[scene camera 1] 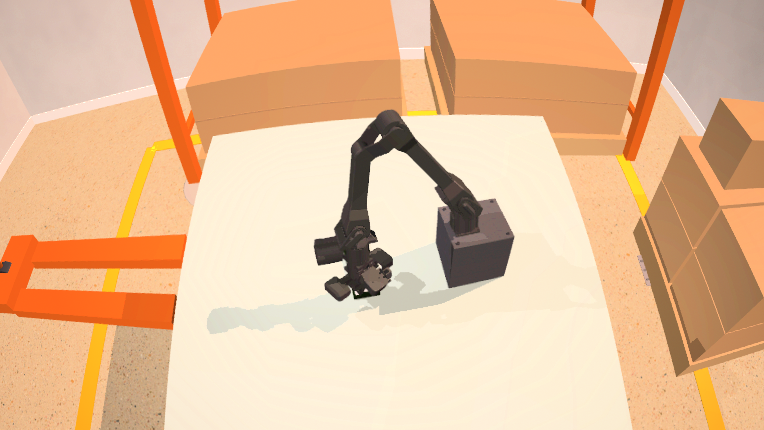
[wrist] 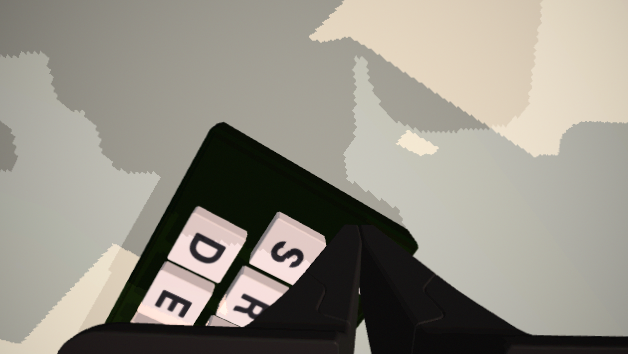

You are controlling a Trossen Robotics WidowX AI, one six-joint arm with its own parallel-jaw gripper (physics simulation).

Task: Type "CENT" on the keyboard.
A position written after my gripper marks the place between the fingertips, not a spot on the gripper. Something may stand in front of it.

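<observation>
Scene camera 1 gives me a look at my gripper (scene camera 1: 360, 294). In the wrist view I can see a key (wrist: 176, 296), and my own gripper (wrist: 357, 238) is visible there as well.
</observation>
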